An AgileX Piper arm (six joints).
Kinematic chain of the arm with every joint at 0, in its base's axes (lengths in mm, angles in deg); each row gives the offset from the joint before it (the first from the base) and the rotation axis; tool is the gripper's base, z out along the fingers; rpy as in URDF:
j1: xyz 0 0 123 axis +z
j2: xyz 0 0 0 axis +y
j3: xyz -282.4 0 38.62 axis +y
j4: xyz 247.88 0 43.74 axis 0.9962 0 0.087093
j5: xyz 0 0 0 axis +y
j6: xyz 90.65 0 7.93 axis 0.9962 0 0.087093
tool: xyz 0 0 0 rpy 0 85 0
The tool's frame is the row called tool.
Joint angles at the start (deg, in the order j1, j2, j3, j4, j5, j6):
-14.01, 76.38, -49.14, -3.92, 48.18, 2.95
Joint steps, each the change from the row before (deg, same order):
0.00, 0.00, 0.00, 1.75, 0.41, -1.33
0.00, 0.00, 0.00, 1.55, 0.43, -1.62
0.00, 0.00, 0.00, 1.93, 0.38, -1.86
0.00, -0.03, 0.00, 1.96, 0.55, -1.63
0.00, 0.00, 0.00, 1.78, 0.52, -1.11
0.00, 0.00, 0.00, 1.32, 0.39, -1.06
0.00, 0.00, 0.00, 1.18, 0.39, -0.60
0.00, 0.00, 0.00, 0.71, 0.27, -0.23
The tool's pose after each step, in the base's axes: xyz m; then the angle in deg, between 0 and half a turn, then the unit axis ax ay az. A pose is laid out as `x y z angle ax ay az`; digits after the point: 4 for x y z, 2 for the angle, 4 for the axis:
0.2335 -0.0609 0.2461 161.15 0.1259 0.9915 -0.0344
0.2333 -0.0590 0.2458 161.47 0.1191 0.9926 -0.0248
0.2334 -0.0566 0.2456 161.66 0.1118 0.9936 -0.0125
0.2331 -0.0541 0.2456 161.95 0.1065 0.9943 0.0006
0.2329 -0.0518 0.2455 162.22 0.1048 0.9944 0.0132
0.2328 -0.0500 0.2454 162.40 0.1014 0.9946 0.0222
0.2327 -0.0484 0.2454 162.60 0.1012 0.9944 0.0310
0.2325 -0.0475 0.2454 162.75 0.1022 0.9941 0.0365

